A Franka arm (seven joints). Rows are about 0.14 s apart.
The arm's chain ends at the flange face. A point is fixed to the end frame.
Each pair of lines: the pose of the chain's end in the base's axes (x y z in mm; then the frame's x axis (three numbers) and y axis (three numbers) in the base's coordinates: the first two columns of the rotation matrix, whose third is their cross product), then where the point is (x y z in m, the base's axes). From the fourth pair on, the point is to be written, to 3 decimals.
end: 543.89 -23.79 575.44 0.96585 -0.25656 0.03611 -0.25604 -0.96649 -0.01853
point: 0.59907 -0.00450 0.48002
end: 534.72 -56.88 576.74 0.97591 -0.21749 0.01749 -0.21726 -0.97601 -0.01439
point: 0.58725 -0.03539 0.48030
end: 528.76 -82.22 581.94 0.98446 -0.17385 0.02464 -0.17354 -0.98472 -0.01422
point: 0.58095 -0.05855 0.48583
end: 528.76 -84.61 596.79 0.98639 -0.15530 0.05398 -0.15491 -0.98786 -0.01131
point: 0.583 -0.061 0.502
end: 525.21 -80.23 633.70 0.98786 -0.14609 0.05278 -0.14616 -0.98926 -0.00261
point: 0.579 -0.057 0.539
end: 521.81 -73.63 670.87 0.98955 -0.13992 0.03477 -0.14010 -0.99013 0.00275
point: 0.574 -0.050 0.575
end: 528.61 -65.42 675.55 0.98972 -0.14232 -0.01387 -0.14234 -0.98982 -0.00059
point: 0.576 -0.041 0.577
